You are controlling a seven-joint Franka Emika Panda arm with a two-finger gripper.
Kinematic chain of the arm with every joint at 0, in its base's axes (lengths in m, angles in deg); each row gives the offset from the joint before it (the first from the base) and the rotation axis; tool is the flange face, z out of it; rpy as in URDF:
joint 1: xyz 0 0 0.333 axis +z
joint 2: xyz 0 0 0 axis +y
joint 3: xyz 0 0 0.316 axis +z
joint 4: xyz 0.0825 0 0 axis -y
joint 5: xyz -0.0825 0 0.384 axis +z
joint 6: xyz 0 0 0 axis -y
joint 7: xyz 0.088 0 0 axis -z
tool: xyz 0 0 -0.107 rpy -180 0 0
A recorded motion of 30 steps. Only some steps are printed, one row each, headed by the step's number.
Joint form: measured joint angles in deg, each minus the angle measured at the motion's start. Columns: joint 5, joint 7, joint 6, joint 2, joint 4, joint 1, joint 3.
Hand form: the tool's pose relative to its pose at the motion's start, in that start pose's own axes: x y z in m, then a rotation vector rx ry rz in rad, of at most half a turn. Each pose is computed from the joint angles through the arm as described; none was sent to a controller.
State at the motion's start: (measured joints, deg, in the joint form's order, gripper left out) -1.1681 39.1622 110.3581 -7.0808 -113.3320 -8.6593 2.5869
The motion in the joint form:
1: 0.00 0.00 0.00 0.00 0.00 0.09 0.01
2: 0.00 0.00 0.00 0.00 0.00 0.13 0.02
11: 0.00 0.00 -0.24 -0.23 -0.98 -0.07 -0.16
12: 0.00 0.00 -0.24 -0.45 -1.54 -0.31 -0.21
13: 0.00 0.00 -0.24 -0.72 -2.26 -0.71 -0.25
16: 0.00 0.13 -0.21 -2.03 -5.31 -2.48 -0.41
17: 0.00 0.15 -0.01 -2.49 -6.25 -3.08 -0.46
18: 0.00 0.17 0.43 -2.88 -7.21 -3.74 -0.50
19: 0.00 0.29 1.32 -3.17 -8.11 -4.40 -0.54
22: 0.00 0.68 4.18 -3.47 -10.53 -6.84 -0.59
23: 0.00 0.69 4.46 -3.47 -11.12 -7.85 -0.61
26: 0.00 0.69 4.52 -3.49 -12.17 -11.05 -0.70
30: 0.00 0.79 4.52 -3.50 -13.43 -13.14 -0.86
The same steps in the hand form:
1: -0.0006 -0.0007 0.0000 0.0001 0.0000 -0.0017
2: -0.0009 -0.0011 0.0000 0.0002 0.0000 -0.0026
11: -0.0018 0.0040 0.0064 -0.0110 -0.0135 0.0038
12: -0.0019 0.0075 0.0090 -0.0150 -0.0180 0.0087
13: -0.0018 0.0124 0.0125 -0.0204 -0.0239 0.0162
16: -0.0018 0.0338 0.0257 -0.0409 -0.0468 0.0517
17: -0.0016 0.0407 0.0290 -0.0445 -0.0505 0.0632
18: -0.0008 0.0476 0.0328 -0.0465 -0.0522 0.0756
19: 0.0009 0.0537 0.0364 -0.0442 -0.0482 0.0898
22: 0.0092 0.0739 0.0495 -0.0385 -0.0375 0.1393
23: 0.0123 0.0824 0.0540 -0.0424 -0.0418 0.1572
26: 0.0224 0.1093 0.0624 -0.0543 -0.0556 0.2143
30: 0.0261 0.1290 0.0724 -0.0671 -0.0741 0.2550

